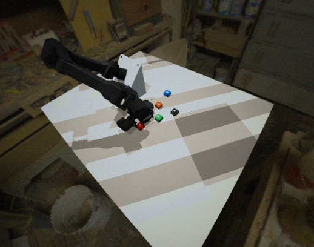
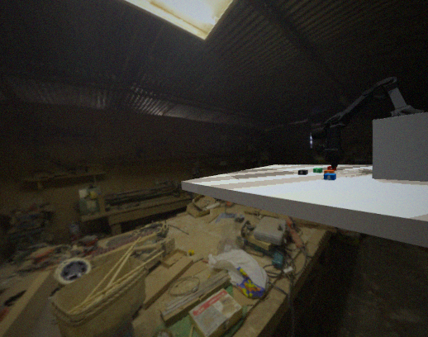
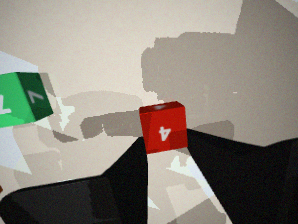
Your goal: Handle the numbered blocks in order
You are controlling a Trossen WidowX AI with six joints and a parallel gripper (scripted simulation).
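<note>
The blue block lies 2 cm behind my gripper tip and 28 cm to the left of it. The rest, counted from my gripper tip: orange block (17 cm to the left); green block (6 cm ahead, 10 cm to the left); red block (1 cm ahead).
</note>
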